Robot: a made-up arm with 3 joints. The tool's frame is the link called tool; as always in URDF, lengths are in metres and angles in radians.
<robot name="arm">
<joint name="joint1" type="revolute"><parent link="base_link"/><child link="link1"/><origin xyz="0 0 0.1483"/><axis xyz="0 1 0"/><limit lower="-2.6" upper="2.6" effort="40" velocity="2"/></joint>
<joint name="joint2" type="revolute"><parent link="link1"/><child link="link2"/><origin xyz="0.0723 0.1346 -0.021"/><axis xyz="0 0 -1"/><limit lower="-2.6" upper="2.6" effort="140" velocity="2.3"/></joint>
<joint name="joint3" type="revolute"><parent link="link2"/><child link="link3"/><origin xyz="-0.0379 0.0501 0.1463"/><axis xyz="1 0 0"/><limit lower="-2.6" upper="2.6" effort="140" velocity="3"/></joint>
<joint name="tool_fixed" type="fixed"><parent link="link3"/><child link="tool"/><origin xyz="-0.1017 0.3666 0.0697"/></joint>
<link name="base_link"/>
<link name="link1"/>
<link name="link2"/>
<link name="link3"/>
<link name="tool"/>
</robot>
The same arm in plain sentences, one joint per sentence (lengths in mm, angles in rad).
The arm has three revolute joints in a row. What follows holds with every joint at zero, and every direction is one of the base frame's. Joint 1 sits 148.3 mm along +z from the base frame's origin and rotates about +y, from -2.6 to 2.6 rad. Joint 2 sits 72.3 mm along +x and 134.6 mm along +y and 21 mm along -z from joint 1 and rotates about -z, from -2.6 to 2.6 rad. Joint 3 sits 37.9 mm along -x and 50.1 mm along +y and 146.3 mm along +z from joint 2 and rotates about +x, from -2.6 to 2.6 rad. The tool frame, which is the frame that the pose is given for, sits 101.7 mm along -x and 366.6 mm along +y and 69.7 mm along +z from joint 3; its axes are parallel to the base frame's.
